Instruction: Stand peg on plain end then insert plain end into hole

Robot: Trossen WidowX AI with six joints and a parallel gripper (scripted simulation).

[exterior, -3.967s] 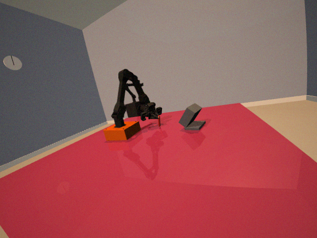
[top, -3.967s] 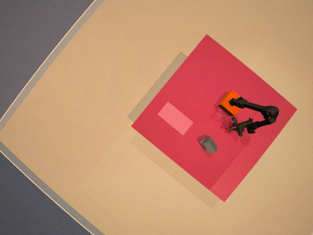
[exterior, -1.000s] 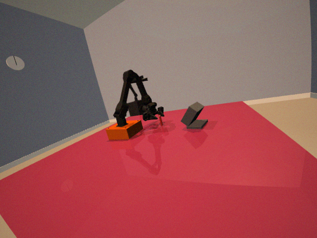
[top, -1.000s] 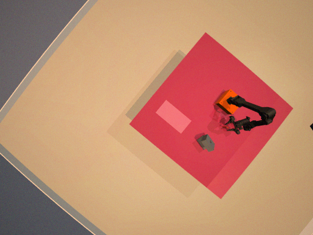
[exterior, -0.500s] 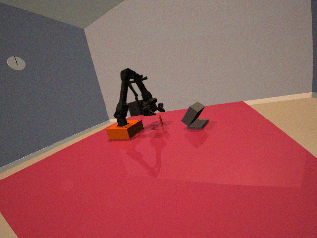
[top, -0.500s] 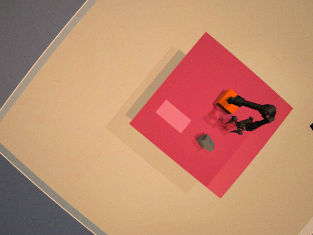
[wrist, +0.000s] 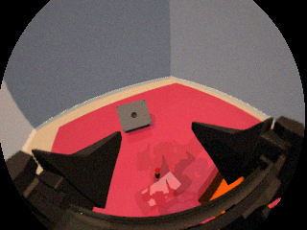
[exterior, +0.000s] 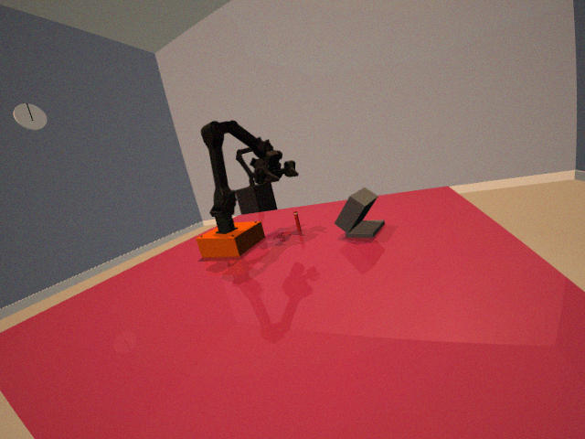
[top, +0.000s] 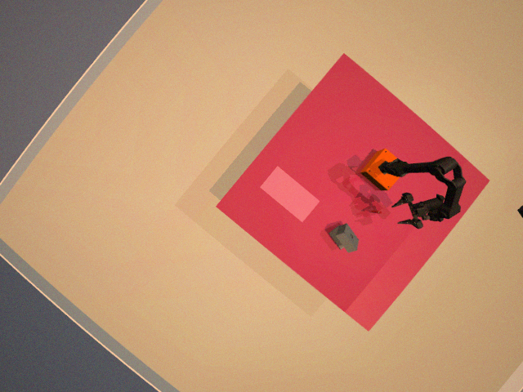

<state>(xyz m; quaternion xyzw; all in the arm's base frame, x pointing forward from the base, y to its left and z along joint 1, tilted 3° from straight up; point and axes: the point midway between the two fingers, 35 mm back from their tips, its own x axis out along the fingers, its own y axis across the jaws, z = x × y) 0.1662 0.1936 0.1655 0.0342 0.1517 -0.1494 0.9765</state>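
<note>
Right now my gripper tip is 16 cm above the red peg, 1 cm to the right of it and 1 cm past it. The rest, counted from my gripper tip: grey sloped panel (24 cm ahead, 14 cm below).
</note>
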